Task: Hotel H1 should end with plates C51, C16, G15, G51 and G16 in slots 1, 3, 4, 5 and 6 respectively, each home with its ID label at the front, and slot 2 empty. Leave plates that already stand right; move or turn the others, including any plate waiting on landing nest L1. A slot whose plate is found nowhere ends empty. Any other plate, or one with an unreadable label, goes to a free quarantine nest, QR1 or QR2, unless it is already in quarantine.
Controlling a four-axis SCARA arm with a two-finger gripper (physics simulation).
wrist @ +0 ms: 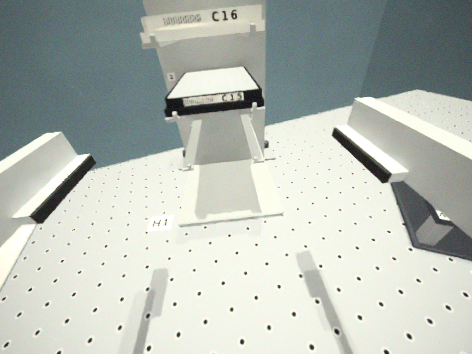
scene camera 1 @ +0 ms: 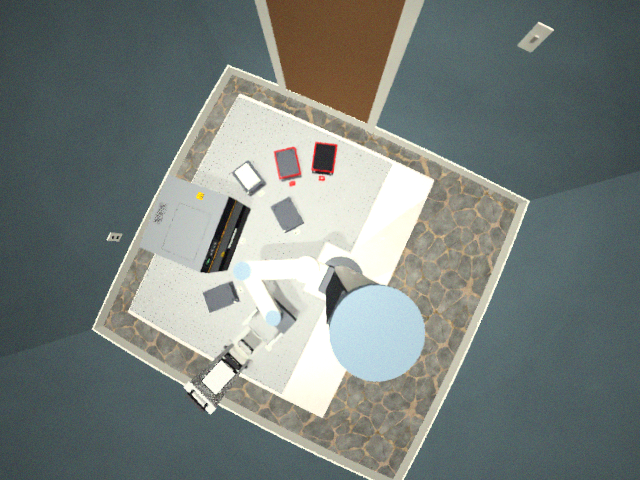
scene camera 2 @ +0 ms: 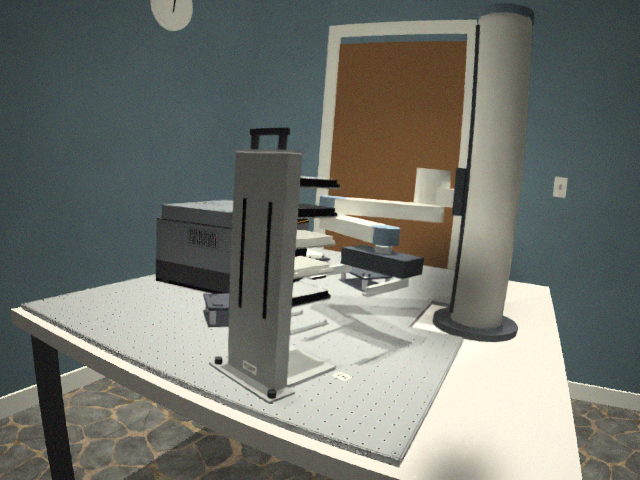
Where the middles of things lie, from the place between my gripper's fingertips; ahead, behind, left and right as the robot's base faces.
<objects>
Right now the plate C15 (wrist: 227, 89) is 40 mm ahead of my hand and 120 mm to the left of it. The rest, counted from my hand: hotel H1 (scene camera 2: 261, 177): 60 mm ahead, 200 mm to the left, 50 mm above.
</objects>
